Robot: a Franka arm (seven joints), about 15 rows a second.
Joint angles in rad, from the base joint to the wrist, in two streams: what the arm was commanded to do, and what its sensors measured. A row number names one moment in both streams.
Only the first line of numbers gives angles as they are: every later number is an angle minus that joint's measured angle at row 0.
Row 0, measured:
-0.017, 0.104, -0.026, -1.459, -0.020, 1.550, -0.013
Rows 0 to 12, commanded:
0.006, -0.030, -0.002, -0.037, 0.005, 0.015, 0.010
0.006, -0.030, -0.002, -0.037, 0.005, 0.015, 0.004
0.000, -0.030, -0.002, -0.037, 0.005, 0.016, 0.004
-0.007, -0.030, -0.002, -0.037, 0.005, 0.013, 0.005
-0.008, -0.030, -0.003, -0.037, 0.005, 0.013, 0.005
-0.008, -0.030, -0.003, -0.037, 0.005, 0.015, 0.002
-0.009, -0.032, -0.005, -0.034, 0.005, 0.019, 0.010
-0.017, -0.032, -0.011, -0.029, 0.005, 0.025, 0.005
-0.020, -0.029, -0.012, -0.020, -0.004, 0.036, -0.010
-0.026, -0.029, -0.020, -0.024, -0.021, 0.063, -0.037
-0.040, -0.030, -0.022, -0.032, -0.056, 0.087, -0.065
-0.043, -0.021, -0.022, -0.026, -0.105, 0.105, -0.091
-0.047, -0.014, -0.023, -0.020, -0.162, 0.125, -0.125
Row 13, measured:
-0.027, -0.005, -0.030, 0.000, -0.087, 0.075, -0.066
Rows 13 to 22, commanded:
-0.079, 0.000, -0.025, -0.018, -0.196, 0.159, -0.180
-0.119, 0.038, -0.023, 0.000, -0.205, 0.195, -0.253
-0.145, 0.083, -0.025, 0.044, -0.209, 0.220, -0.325
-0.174, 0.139, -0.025, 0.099, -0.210, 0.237, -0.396
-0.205, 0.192, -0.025, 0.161, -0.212, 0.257, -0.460
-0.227, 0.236, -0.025, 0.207, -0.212, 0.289, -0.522
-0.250, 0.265, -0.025, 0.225, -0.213, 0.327, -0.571
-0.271, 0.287, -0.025, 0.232, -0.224, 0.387, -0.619
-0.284, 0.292, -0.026, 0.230, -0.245, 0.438, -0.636
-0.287, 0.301, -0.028, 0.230, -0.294, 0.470, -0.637
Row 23, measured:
-0.271, 0.263, -0.039, 0.178, -0.233, 0.426, -0.602
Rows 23 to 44, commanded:
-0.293, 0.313, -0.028, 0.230, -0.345, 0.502, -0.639
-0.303, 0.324, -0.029, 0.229, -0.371, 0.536, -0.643
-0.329, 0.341, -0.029, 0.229, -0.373, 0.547, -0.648
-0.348, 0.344, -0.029, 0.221, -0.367, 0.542, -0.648
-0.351, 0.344, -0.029, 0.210, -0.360, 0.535, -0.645
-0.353, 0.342, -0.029, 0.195, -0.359, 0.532, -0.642
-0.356, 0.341, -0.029, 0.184, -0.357, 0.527, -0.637
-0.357, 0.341, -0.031, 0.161, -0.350, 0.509, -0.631
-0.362, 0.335, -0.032, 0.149, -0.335, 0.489, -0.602
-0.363, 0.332, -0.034, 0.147, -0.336, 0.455, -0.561
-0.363, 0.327, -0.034, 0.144, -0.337, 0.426, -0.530
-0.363, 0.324, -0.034, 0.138, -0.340, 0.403, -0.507
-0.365, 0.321, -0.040, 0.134, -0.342, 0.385, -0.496
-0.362, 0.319, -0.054, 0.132, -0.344, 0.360, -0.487
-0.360, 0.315, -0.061, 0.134, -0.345, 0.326, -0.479
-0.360, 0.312, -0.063, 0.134, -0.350, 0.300, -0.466
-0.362, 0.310, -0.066, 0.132, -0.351, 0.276, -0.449
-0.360, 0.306, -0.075, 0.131, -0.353, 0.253, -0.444
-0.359, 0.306, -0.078, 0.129, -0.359, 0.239, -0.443
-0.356, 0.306, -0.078, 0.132, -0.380, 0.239, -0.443
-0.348, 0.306, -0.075, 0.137, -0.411, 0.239, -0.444
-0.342, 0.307, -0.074, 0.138, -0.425, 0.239, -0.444
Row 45, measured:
-0.357, 0.335, -0.081, 0.162, -0.384, 0.259, -0.465
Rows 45 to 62, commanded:
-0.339, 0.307, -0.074, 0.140, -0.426, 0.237, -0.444
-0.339, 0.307, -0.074, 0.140, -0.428, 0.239, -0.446
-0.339, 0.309, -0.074, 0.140, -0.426, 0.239, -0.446
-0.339, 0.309, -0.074, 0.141, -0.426, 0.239, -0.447
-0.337, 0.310, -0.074, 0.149, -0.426, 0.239, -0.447
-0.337, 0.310, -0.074, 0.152, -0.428, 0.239, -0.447
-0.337, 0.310, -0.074, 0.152, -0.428, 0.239, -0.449
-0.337, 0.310, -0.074, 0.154, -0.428, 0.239, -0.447
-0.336, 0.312, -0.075, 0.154, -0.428, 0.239, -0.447
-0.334, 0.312, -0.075, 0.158, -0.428, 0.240, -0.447
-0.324, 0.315, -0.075, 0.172, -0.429, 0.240, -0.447
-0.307, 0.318, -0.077, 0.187, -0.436, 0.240, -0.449
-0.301, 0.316, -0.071, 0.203, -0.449, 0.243, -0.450
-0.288, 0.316, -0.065, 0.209, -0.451, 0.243, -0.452
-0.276, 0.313, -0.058, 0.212, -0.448, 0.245, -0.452
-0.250, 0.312, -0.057, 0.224, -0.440, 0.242, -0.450
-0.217, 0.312, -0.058, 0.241, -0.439, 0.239, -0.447
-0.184, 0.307, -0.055, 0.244, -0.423, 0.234, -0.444
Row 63, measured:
-0.249, 0.316, -0.063, 0.224, -0.436, 0.258, -0.463
